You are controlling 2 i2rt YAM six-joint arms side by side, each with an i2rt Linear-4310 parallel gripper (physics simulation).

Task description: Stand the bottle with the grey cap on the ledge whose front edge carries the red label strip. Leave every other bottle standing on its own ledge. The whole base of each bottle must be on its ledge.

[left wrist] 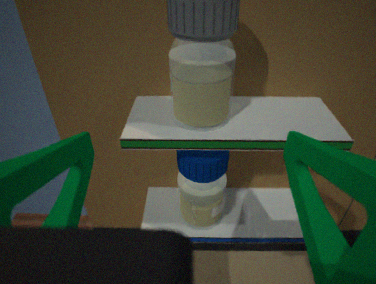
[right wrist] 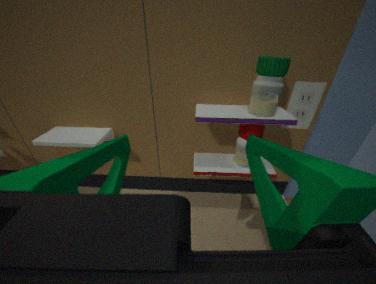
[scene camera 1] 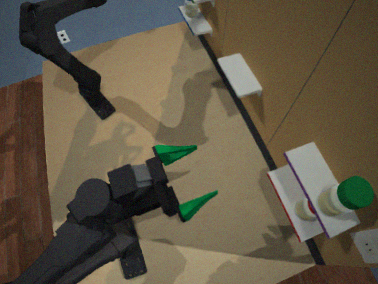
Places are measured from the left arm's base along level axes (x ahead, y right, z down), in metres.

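Where they show: left gripper, between the fingertips: point(left wrist: 188, 142); right gripper, between the fingertips: point(right wrist: 187, 141) point(scene camera 1: 206, 168); left arm's base, origin of its link: point(scene camera 1: 96, 101); right arm's base, origin of its link: point(scene camera 1: 128, 244).
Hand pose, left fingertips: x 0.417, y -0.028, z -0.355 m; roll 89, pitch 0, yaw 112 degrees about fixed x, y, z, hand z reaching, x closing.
Observation:
Things, the pixels of their top centre, and the offset from my left fingertips. "spot": a spot on its surface instead.
- bottle with the grey cap, a spot on its surface: point(left wrist: 202, 82) spot: dx +0.080, dy +0.043, dz +0.009 m
- green-striped ledge, centre of its top: point(left wrist: 232, 114) dx +0.095, dy +0.083, dz +0.055 m
- ledge with the red label strip, centre of its top: point(right wrist: 232, 162) point(scene camera 1: 297, 200) dx -0.221, dy +0.818, dz +0.195 m
- red-capped bottle, centre of its top: point(right wrist: 252, 124) point(scene camera 1: 323, 201) dx -0.228, dy +0.849, dz +0.090 m
- blue-capped bottle, centre of its top: point(left wrist: 203, 145) dx +0.102, dy +0.056, dz +0.090 m
- blue-striped ledge, centre of its top: point(left wrist: 222, 209) point(scene camera 1: 194, 17) dx +0.095, dy +0.083, dz +0.195 m
- green-capped bottle, centre of its top: point(scene camera 1: 359, 191) point(right wrist: 274, 57) dx -0.243, dy +0.851, dz -0.049 m
- purple-striped ledge, centre of its top: point(right wrist: 242, 111) point(scene camera 1: 322, 186) dx -0.221, dy +0.818, dz +0.055 m
- bare white ledge, centre of its top: point(right wrist: 74, 134) point(scene camera 1: 239, 72) dx -0.063, dy +0.451, dz +0.125 m
The bottle with the grey cap point(left wrist: 202, 82) stands upright on the green-striped ledge point(left wrist: 285, 120). My left gripper point(left wrist: 188, 142) is open in front of that ledge, with no bottle between its fingers. The ledge with the red label strip point(scene camera 1: 280, 186) point(right wrist: 210, 164) is the lower one at the right of scene camera 1; a red-capped bottle point(scene camera 1: 305, 209) point(right wrist: 241, 151) stands on it. My right gripper point(scene camera 1: 205, 170) point(right wrist: 187, 141) is open and empty, over the table and away from the ledges.
A blue-capped bottle point(left wrist: 201, 200) stands on the blue-striped ledge point(left wrist: 265, 215), below the green-striped one. A green-capped bottle point(scene camera 1: 355, 192) point(right wrist: 266, 95) stands on the purple-striped ledge point(scene camera 1: 307, 162) point(right wrist: 220, 112), above the red-striped one. A bare white ledge point(scene camera 1: 240, 75) point(right wrist: 75, 136) is between the two pairs.

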